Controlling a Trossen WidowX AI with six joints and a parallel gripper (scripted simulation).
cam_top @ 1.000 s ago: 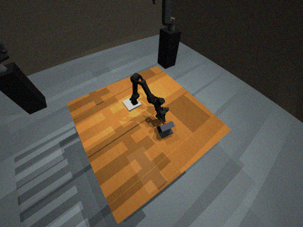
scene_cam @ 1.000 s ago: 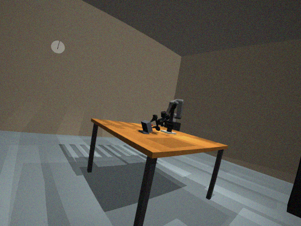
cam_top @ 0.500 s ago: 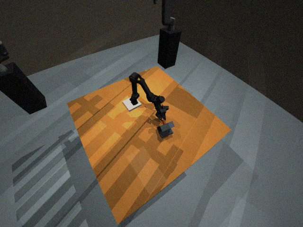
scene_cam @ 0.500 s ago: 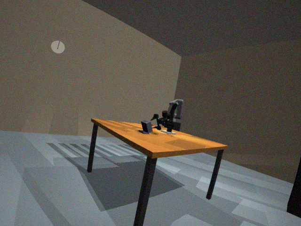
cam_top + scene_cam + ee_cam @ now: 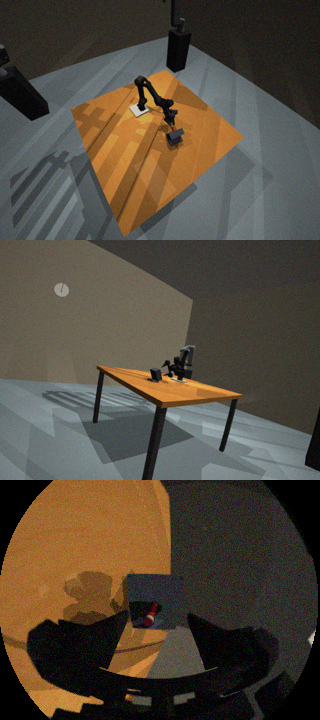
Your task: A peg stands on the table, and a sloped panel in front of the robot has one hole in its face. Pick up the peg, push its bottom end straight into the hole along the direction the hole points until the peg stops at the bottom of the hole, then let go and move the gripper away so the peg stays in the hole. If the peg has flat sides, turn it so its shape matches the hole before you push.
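My gripper tip is 2 cm above the dark red peg, 1 cm to the left of it and 1 cm short of it. The rest, counted from my gripper tip: grey sloped panel (6 cm ahead, 4 cm below, 2 cm to the right).
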